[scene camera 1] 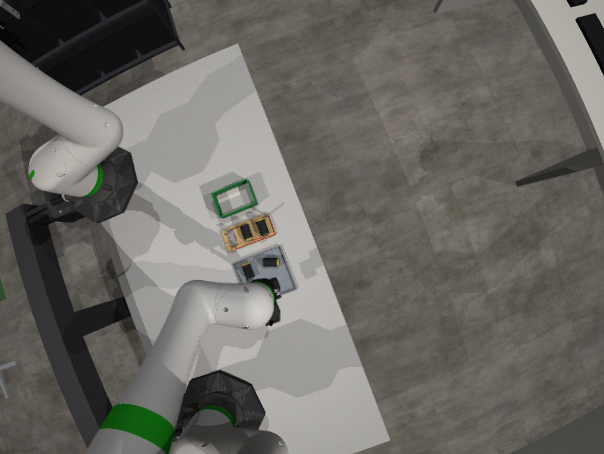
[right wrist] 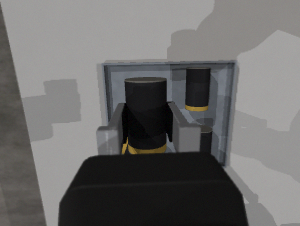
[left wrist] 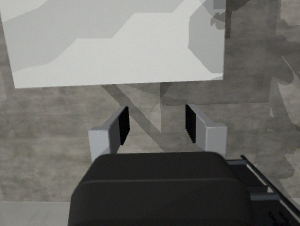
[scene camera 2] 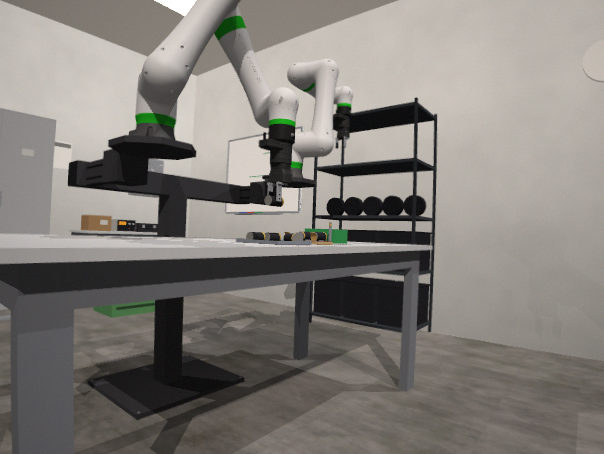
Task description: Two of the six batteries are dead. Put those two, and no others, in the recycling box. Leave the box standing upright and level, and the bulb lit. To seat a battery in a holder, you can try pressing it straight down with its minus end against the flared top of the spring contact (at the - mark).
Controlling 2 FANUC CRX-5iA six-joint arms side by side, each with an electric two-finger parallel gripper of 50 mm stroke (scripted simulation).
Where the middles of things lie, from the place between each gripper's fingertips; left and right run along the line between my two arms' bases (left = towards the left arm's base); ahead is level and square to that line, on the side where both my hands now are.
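My left hand: 59 cm above the grey tray [right wrist: 218,116], 102 cm to the left of it, 22 cm short of it. Grey tray: 16 cm below my right hand, 5 cm to the left of it, 3 cm behind it. By its middle, the grey tray is nearer to my right hand than to my left hand.
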